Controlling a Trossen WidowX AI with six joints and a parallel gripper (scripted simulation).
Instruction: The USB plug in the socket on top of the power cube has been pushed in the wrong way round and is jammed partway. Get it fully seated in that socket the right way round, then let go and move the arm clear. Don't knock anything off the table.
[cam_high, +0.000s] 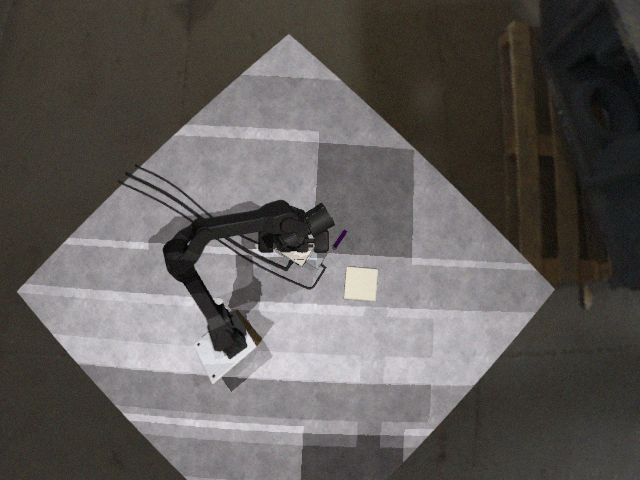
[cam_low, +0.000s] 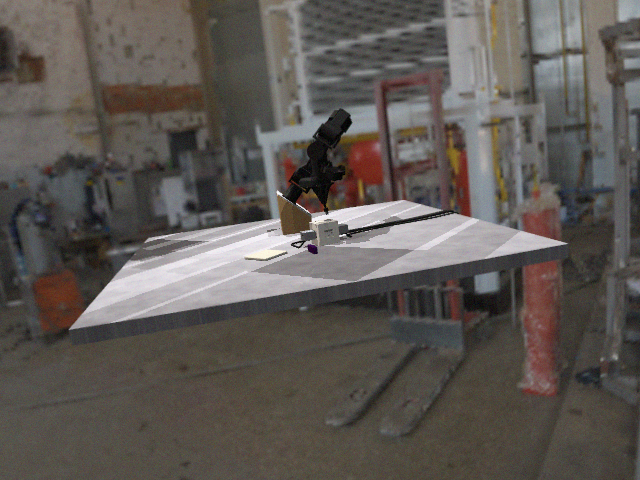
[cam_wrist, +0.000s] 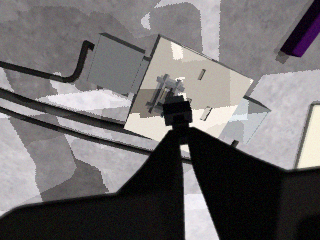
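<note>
My gripper tip is now 20 mm above the dark USB plug. From my gripper tip the other things lie so: small purple block: 140 mm ahead, 60 mm to the right, 120 mm below; cream flat pad: 100 mm ahead, 210 mm to the right, 130 mm below.
</note>
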